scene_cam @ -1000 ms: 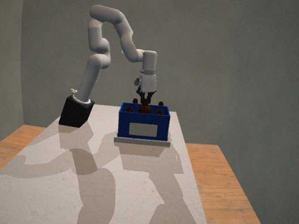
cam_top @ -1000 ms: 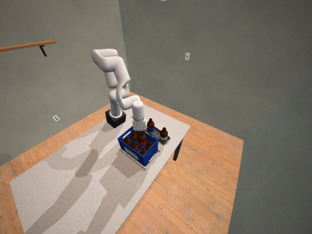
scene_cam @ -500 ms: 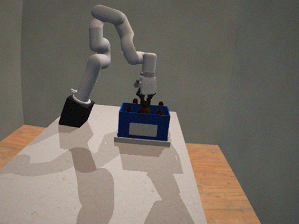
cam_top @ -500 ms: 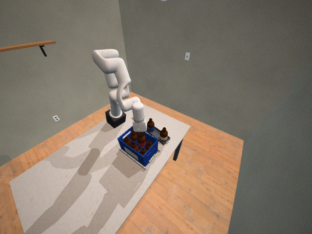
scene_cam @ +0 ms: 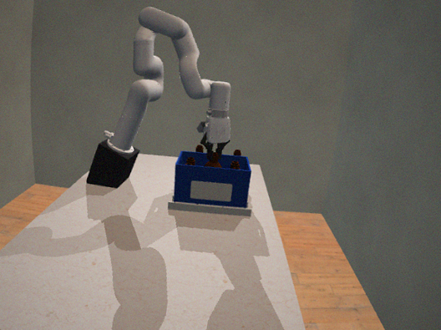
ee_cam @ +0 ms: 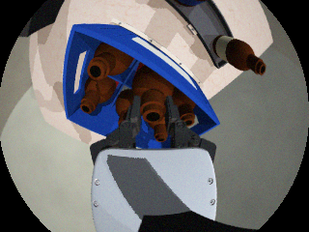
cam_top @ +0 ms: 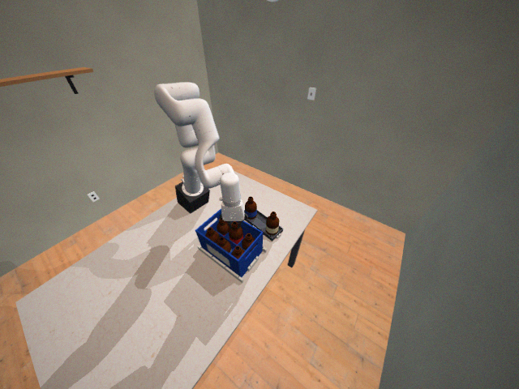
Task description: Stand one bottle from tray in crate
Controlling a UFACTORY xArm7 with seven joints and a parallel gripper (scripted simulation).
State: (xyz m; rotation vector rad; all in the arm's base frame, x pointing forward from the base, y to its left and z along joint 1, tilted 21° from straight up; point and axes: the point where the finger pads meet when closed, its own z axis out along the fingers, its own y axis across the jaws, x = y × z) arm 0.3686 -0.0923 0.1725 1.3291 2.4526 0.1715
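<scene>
Right now the blue crate is 40 mm to the right of my hand and 100 mm below it. Round my hand: dark tray 30 mm ahead, 200 mm to the left, 170 mm below.
</scene>
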